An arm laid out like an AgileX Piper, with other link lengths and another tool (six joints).
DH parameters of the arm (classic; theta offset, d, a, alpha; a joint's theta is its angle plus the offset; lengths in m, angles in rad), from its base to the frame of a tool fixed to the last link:
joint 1: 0 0.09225 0 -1.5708
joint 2: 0.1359 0 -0.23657 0
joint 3: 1.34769 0 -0.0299 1.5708
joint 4: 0 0.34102 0 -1.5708
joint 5: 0 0 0 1.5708
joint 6: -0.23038 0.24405 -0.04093 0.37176
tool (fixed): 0 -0.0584 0 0
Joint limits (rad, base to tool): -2.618..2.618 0..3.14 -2.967..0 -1.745..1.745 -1.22..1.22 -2.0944..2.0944
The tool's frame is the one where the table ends.
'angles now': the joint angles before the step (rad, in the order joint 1, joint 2, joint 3, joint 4, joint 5, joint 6). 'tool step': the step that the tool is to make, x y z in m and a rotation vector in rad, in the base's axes. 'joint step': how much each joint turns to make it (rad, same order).
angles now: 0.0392, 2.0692, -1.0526, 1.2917, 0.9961, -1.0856
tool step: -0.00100, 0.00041, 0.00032, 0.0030, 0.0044, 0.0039
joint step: 0.0000, 0.0000, 0.0000, -0.0030, 0.0059, 0.0033
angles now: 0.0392, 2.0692, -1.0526, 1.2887, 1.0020, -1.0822
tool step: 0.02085, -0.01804, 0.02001, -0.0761, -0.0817, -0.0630
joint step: -0.0229, -0.0779, 0.0023, -0.0330, -0.0835, 0.0263
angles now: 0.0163, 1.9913, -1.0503, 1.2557, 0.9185, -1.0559
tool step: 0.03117, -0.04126, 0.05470, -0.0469, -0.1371, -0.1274
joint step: -0.0730, -0.1412, 0.0057, -0.0085, -0.0670, 0.0251
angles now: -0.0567, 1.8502, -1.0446, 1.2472, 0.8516, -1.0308
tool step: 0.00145, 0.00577, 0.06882, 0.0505, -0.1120, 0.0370
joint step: -0.0041, -0.1186, -0.0210, 0.0139, 0.0734, 0.0107
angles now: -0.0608, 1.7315, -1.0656, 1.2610, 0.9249, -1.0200
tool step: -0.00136, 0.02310, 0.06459, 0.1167, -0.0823, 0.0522
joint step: 0.0334, -0.0587, -0.0512, 0.0868, 0.0823, 0.0139
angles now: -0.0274, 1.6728, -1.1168, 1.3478, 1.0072, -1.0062
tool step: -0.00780, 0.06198, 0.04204, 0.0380, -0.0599, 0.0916
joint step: 0.1393, -0.0086, -0.0837, 0.0284, -0.0219, 0.0431
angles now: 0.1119, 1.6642, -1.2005, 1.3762, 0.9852, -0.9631
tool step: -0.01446, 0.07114, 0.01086, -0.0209, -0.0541, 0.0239
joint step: 0.1846, -0.0001, -0.0313, 0.0174, -0.1618, 0.0160
